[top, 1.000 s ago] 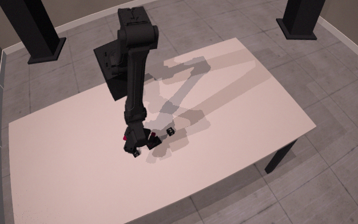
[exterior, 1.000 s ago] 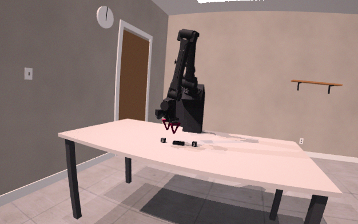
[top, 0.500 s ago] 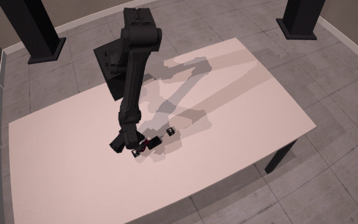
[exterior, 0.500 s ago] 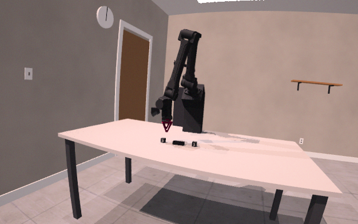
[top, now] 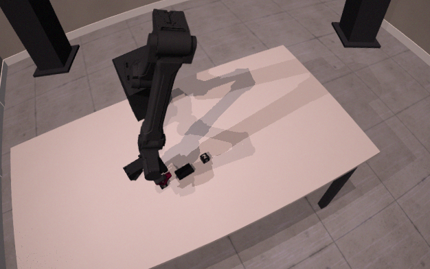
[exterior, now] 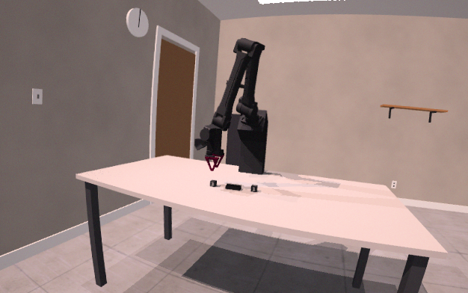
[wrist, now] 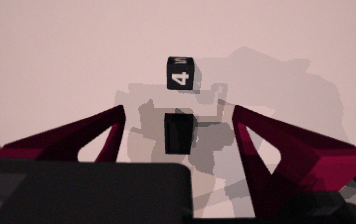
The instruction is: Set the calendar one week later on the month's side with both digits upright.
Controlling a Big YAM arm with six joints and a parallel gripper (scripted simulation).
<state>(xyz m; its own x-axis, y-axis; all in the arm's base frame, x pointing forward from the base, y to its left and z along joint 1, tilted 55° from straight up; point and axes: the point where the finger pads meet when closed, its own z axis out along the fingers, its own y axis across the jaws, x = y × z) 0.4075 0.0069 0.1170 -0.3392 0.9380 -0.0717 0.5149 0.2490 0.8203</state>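
The black calendar block is 8 cm below my hand. The rest, counted from my hand: black tray 9 cm to the left, 9 cm below, 6 cm behind.
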